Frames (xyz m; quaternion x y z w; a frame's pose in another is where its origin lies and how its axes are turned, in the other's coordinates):
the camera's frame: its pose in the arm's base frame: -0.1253 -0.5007 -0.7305 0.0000 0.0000 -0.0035 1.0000
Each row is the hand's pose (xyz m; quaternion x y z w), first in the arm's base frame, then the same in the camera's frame.
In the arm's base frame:
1: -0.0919 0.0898 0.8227 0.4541 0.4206 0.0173 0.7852
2: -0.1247 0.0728 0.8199 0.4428 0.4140 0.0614 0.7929
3: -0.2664 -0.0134 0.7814 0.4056 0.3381 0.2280 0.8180
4: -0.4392 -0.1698 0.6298 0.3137 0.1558 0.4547 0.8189
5: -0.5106 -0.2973 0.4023 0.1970 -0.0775 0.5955 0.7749
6: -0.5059 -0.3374 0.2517 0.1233 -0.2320 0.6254 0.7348
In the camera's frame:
1: 0.0293 0.5907 1.5532 0.4526 0.4222 0.0200 0.7852
2: -0.0034 0.5735 1.5504 0.4414 0.4156 0.0642 0.7927
3: -0.1445 0.4863 1.5119 0.4044 0.3395 0.2309 0.8172
4: -0.3162 0.3287 1.3603 0.3131 0.1569 0.4576 0.8173
5: -0.3867 0.2007 1.1328 0.1973 -0.0768 0.5982 0.7728
6: -0.3817 0.1606 0.9822 0.1241 -0.2316 0.6279 0.7326

